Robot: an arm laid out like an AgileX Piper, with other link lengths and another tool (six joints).
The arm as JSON. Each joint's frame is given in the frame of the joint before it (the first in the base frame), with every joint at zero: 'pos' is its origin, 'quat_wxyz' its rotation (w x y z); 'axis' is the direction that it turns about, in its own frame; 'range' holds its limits. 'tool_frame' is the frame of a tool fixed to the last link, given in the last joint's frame.
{
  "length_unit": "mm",
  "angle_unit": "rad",
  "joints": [
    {
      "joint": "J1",
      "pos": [
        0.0,
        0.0,
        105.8
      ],
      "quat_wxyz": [
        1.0,
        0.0,
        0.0,
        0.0
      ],
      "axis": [
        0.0,
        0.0,
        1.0
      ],
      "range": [
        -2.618,
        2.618
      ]
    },
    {
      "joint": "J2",
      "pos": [
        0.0,
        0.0,
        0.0
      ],
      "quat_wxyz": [
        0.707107,
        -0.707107,
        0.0,
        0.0
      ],
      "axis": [
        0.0,
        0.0,
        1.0
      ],
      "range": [
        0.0,
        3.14
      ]
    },
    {
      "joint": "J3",
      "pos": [
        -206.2,
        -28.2,
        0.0
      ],
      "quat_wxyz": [
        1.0,
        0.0,
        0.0,
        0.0
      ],
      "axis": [
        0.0,
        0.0,
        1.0
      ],
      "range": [
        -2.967,
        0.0
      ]
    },
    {
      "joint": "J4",
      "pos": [
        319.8,
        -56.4,
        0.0
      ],
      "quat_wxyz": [
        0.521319,
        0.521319,
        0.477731,
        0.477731
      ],
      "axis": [
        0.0,
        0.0,
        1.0
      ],
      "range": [
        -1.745,
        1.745
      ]
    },
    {
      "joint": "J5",
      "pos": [
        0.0,
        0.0,
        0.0
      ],
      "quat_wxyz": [
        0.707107,
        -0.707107,
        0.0,
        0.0
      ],
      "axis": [
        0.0,
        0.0,
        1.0
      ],
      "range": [
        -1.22,
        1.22
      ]
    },
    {
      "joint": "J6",
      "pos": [
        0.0,
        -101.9,
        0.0
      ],
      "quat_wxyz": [
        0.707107,
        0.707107,
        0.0,
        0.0
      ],
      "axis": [
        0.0,
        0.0,
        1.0
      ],
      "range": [
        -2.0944,
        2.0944
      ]
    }
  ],
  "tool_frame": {
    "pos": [
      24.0,
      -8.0,
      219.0
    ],
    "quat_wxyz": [
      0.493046,
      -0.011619,
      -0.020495,
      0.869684
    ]
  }
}
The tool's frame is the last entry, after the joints.
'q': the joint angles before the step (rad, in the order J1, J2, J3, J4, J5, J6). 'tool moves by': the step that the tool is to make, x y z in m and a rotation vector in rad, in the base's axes. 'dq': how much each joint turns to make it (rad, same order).
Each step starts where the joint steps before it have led.
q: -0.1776 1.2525 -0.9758 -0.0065 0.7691 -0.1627
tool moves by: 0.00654 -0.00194 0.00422 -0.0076 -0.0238 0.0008
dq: 0.0000 0.0000 0.0001 -0.0034 -0.0248 0.0001
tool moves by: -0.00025 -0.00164 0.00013 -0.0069 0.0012 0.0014
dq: 0.0000 0.0001 -0.0001 -0.0071 0.0000 -0.0001
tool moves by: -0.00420 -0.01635 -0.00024 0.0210 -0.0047 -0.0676
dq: -0.0386 -0.0001 0.0001 0.0001 -0.0001 0.0361
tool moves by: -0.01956 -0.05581 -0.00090 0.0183 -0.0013 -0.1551
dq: -0.1307 0.0001 -0.0001 0.0000 0.0042 0.0302
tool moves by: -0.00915 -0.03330 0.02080 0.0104 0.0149 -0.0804
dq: -0.0753 0.0413 -0.1106 0.0018 0.0871 0.0043
